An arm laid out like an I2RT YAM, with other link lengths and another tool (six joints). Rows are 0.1 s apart.
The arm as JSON. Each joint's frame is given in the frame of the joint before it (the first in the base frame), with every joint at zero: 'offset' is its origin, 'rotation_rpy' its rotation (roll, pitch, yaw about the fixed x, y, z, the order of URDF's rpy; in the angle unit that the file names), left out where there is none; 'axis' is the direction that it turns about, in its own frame. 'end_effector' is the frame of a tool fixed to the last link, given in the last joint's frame.
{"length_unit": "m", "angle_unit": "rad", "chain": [
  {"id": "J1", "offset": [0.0, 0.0, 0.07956], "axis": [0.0, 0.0, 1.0]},
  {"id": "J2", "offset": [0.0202, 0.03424, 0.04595], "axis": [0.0, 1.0, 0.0]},
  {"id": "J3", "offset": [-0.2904, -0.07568, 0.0], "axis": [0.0, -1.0, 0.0]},
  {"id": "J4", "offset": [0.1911, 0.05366, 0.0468], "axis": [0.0, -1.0, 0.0]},
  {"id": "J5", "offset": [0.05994, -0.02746, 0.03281], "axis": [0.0, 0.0, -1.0]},
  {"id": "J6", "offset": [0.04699, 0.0, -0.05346], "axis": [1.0, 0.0, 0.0]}
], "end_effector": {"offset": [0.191, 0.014, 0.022], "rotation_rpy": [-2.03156, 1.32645, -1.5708]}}
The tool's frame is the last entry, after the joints.
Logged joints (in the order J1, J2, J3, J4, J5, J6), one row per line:
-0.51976 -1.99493 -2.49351 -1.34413 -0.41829 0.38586
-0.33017 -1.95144 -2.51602 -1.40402 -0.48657 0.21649
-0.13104 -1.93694 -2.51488 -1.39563 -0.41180 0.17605
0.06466 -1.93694 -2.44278 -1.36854 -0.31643 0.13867
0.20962 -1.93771 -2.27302 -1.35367 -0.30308 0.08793
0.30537 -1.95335 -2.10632 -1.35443 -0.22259 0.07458
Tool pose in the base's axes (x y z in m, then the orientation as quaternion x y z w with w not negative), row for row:
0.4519 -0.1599 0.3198 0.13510 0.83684 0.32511 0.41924
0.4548 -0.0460 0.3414 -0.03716 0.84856 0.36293 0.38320
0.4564 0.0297 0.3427 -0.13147 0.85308 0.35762 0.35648
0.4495 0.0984 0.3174 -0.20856 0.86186 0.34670 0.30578
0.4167 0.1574 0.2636 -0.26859 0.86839 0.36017 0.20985
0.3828 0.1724 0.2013 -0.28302 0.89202 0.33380 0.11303
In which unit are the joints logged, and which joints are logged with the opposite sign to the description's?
The joints are logged in radians. Opposite sign: J2, J3.
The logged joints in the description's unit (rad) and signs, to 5 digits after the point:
-0.51976 1.99493 2.49351 -1.34413 -0.41829 0.38586
-0.33017 1.95144 2.51602 -1.40402 -0.48657 0.21649
-0.13104 1.93694 2.51488 -1.39563 -0.41180 0.17605
0.06466 1.93694 2.44278 -1.36854 -0.31643 0.13867
0.20962 1.93771 2.27302 -1.35367 -0.30308 0.08793
0.30537 1.95335 2.10632 -1.35443 -0.22259 0.07458

